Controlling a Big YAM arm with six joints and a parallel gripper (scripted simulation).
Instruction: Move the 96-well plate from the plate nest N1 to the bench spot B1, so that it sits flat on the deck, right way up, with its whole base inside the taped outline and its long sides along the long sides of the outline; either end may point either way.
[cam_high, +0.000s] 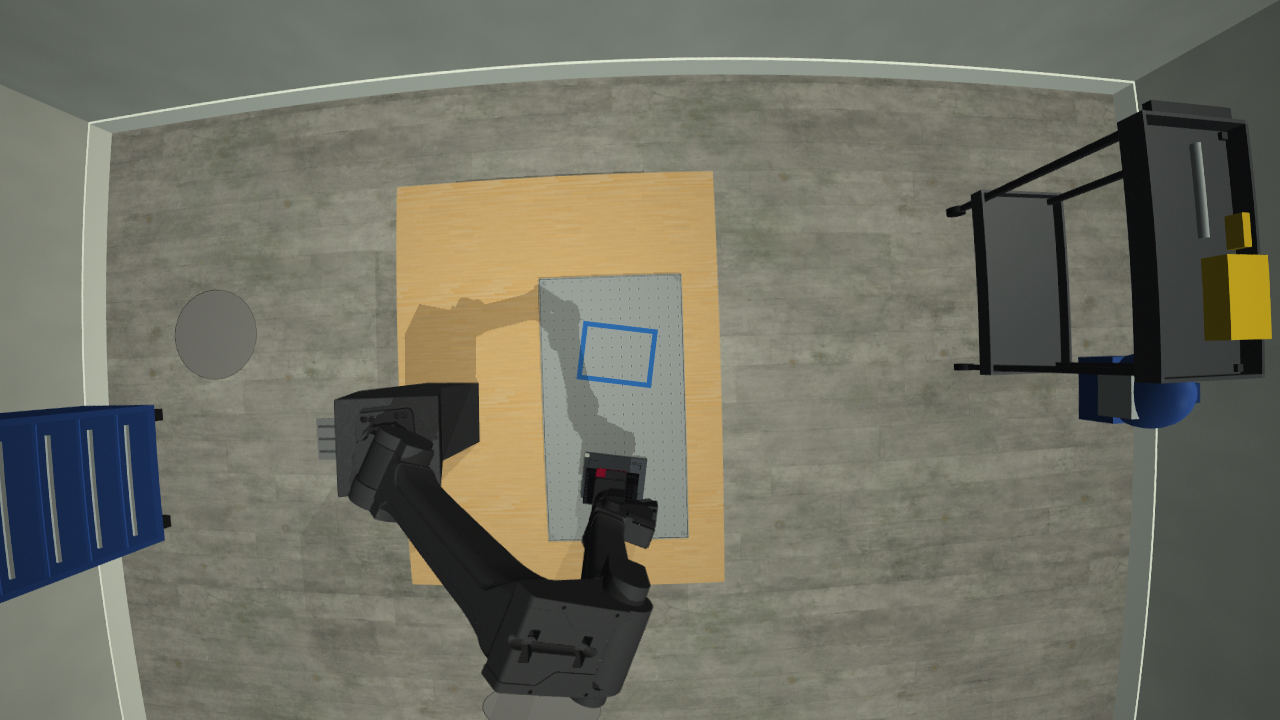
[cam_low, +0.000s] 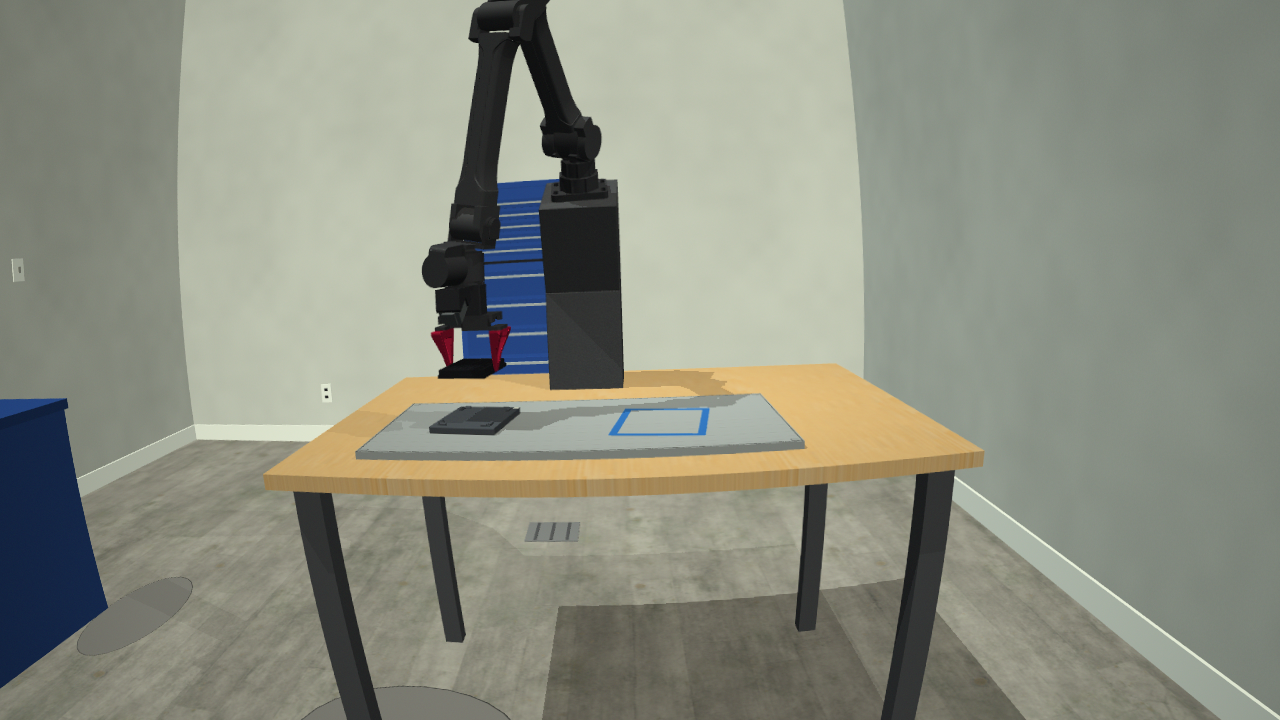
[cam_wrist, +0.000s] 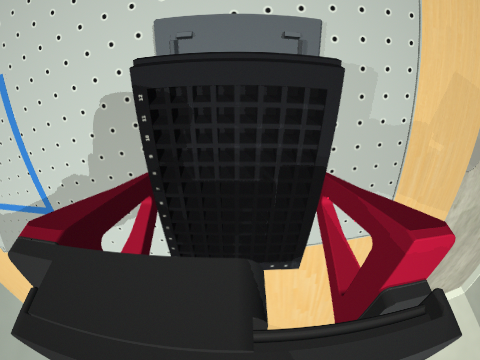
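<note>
My hand is right at the black 96-well plate. Round my hand: dark plate nest (90 mm below).
</note>
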